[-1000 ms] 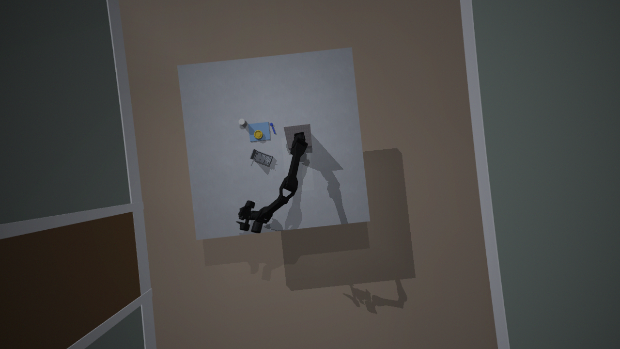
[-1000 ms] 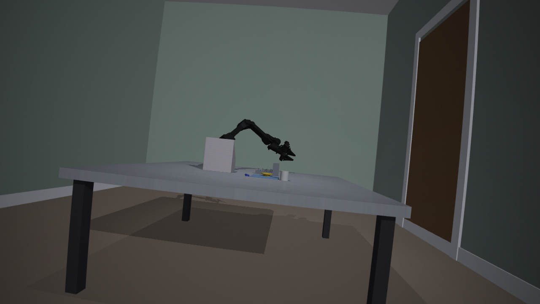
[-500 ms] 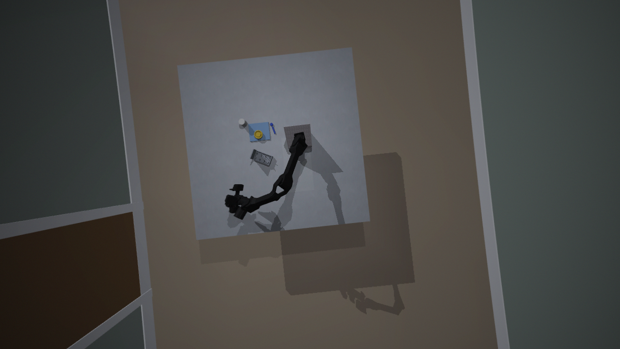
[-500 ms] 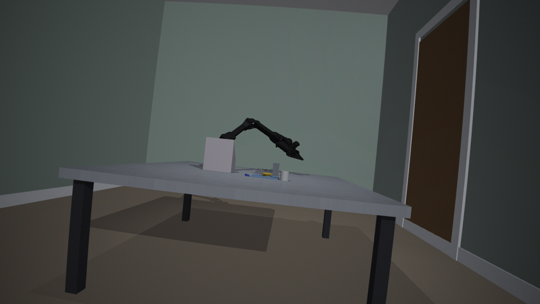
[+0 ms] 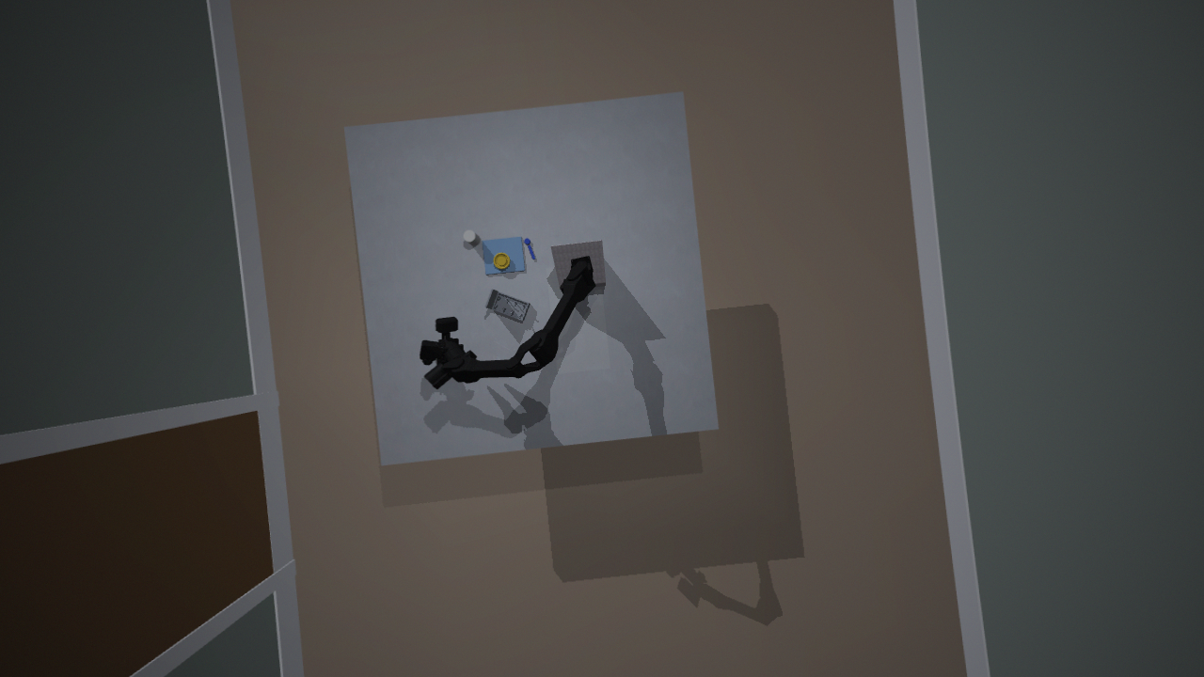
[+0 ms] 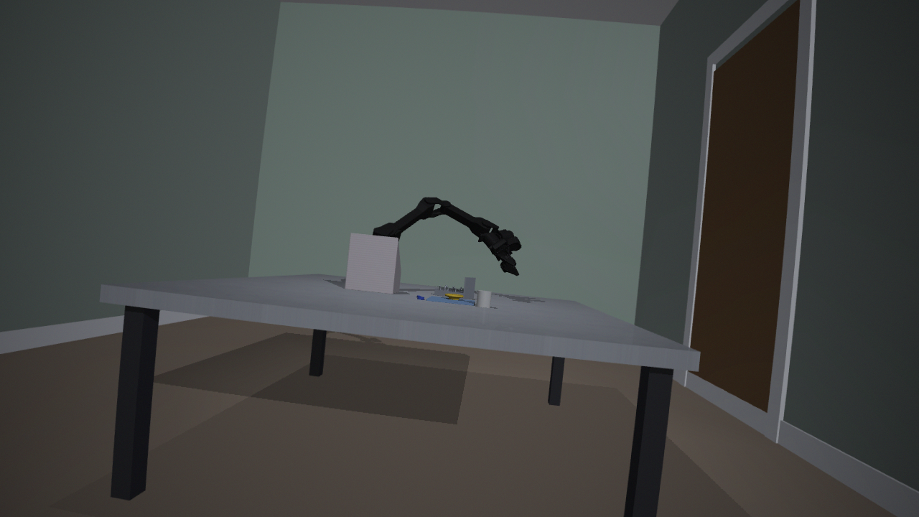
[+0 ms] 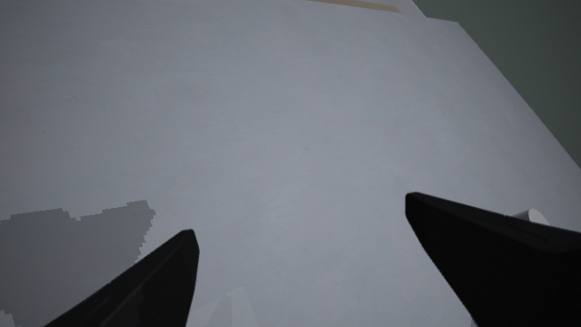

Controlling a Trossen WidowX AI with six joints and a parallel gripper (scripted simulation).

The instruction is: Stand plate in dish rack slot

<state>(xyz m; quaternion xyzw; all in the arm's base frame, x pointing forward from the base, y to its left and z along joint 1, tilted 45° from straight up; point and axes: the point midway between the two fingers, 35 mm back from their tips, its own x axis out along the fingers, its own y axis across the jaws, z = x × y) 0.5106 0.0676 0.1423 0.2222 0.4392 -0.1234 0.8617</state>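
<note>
The yellow plate is 230 mm behind my gripper tip, 230 mm to the right of it and 110 mm below it. Round my gripper tip: white cup (140 mm behind, 340 mm to the right, 100 mm below); then grey dish rack (230 mm behind, 60 mm to the right, 100 mm below); then blue mat (240 mm behind, 250 mm to the right, 120 mm below).
</note>
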